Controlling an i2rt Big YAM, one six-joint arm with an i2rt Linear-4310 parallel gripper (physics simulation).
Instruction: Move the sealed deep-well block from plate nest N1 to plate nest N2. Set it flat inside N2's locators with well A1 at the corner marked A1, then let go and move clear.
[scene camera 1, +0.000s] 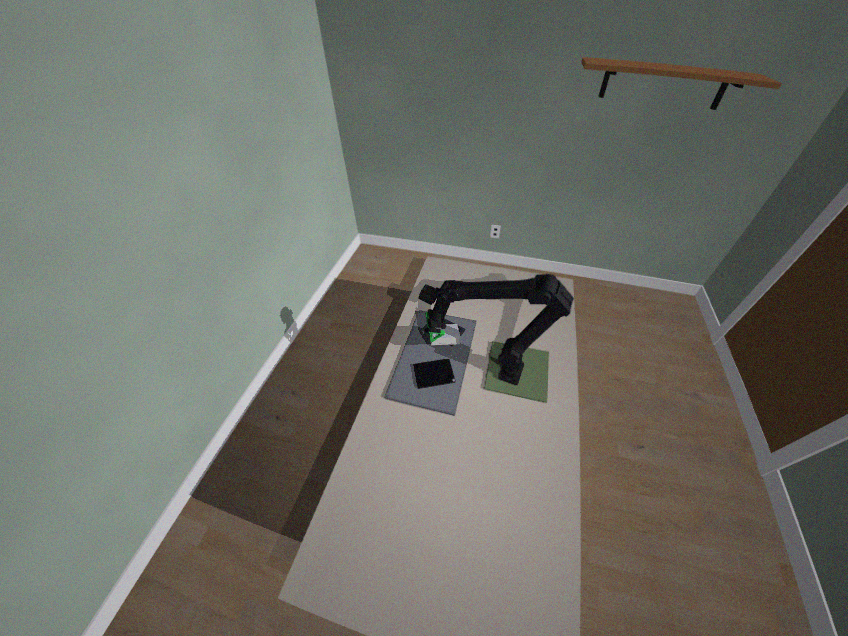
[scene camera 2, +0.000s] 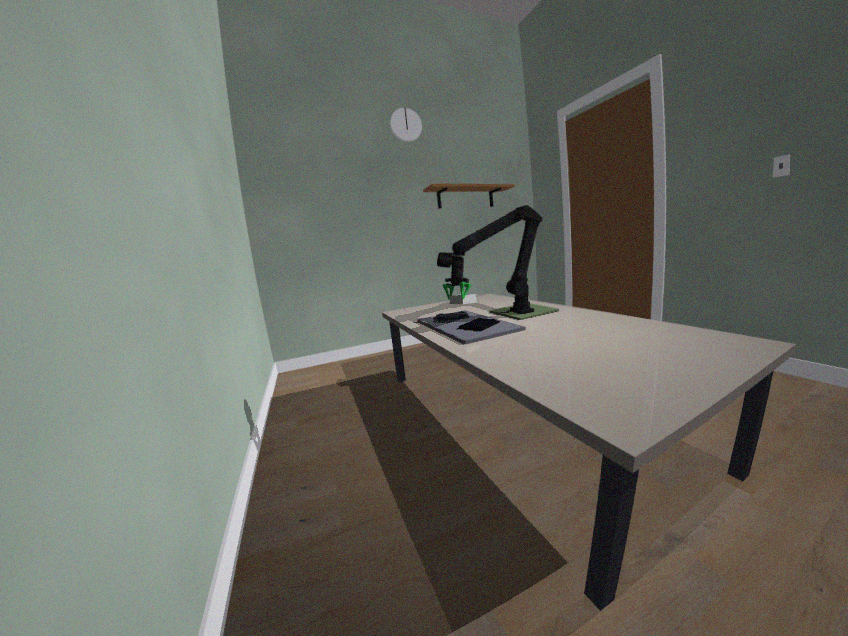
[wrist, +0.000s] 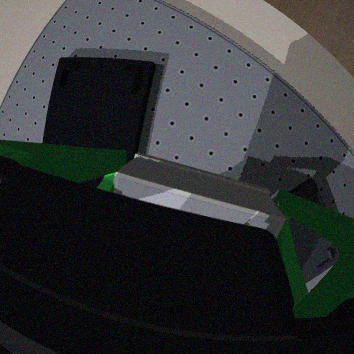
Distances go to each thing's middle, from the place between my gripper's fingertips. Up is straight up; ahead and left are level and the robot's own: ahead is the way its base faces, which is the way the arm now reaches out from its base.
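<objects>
Counted from my hand: pale grey block (wrist: 145, 177), 50 mm behind, 30 mm to the right, 10 mm below; grey perforated plate (scene camera 1: 404, 387), 30 mm behind, 20 mm to the left, 120 mm below. Going by their middles, the pale grey block is the nearest to my hand of the things named here.
</objects>
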